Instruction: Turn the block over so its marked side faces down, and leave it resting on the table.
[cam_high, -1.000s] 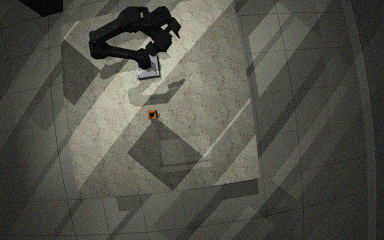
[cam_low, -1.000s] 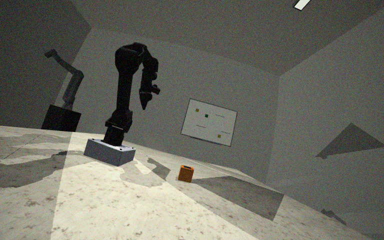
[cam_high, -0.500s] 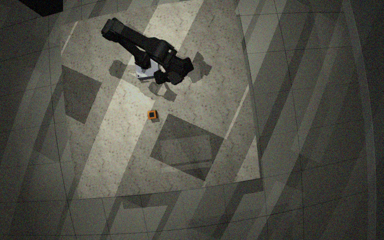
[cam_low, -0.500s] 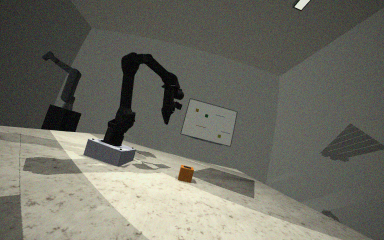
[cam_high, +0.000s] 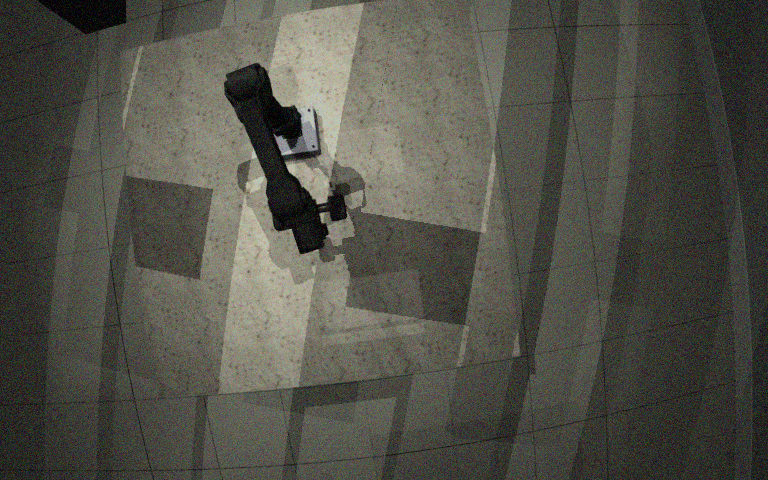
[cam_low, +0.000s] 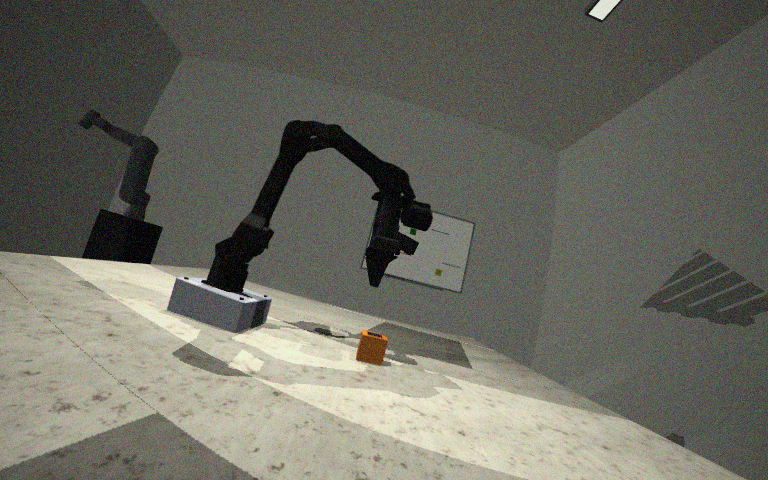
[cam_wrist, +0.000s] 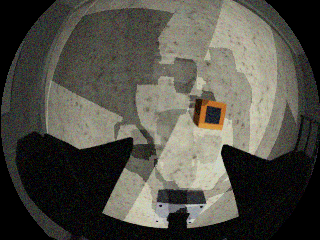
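My gripper tip is now 20 mm short of the orange block, 70 mm to the left of it and 100 mm above it.
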